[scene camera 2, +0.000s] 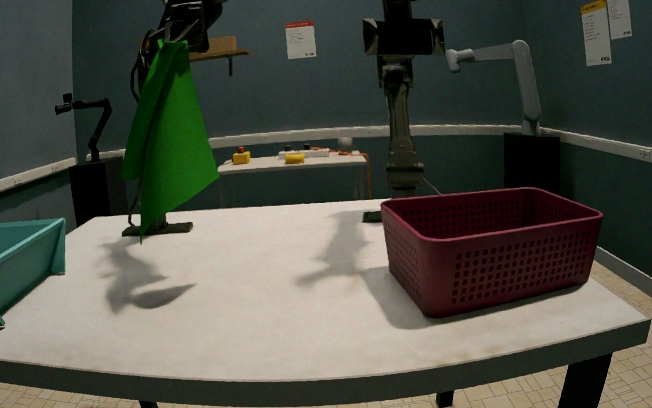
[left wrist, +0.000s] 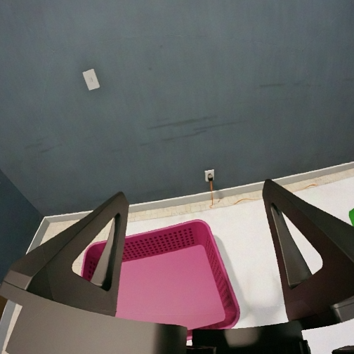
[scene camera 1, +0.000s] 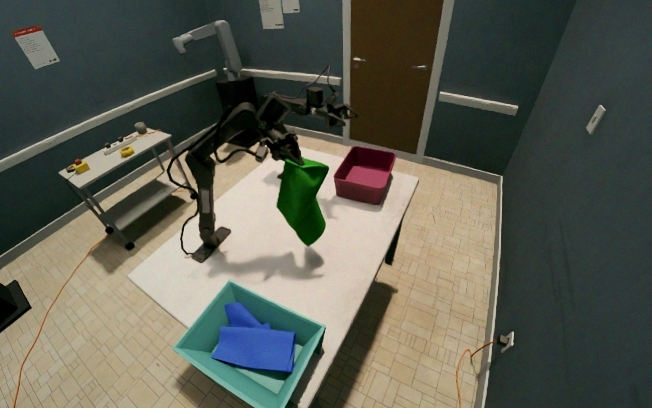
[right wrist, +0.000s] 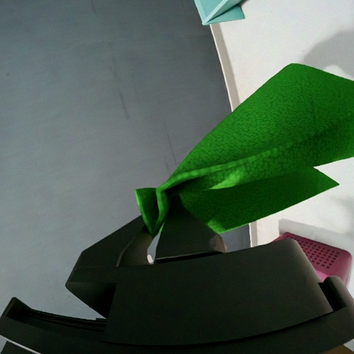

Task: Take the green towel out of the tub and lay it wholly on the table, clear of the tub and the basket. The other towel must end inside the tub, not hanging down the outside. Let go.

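Note:
The green towel [scene camera 1: 302, 200] [scene camera 2: 172, 130] [right wrist: 270, 135] hangs down in folds from my right gripper [scene camera 1: 298, 161] [scene camera 2: 175, 41] [right wrist: 173, 201], which is shut on its top end. It hangs above the table [scene camera 1: 350, 235] [scene camera 2: 250, 340], between the tub and the basket, apart from both. The blue towel [scene camera 1: 257, 347] lies folded inside the teal tub [scene camera 1: 285, 315] [scene camera 2: 30, 250] [right wrist: 217, 10], with nothing over the rim. My left gripper [scene camera 1: 345, 114] [scene camera 2: 403, 36] [left wrist: 191, 192] is open and empty, high up near the basket.
A dark pink basket [scene camera 1: 360, 192] [scene camera 2: 437, 280] [left wrist: 170, 285] [right wrist: 340, 260] stands empty at the table's far end in scene camera 1. The tub is at the near end. A white cart [scene camera 1: 135, 197] with small items stands on the floor behind the arms.

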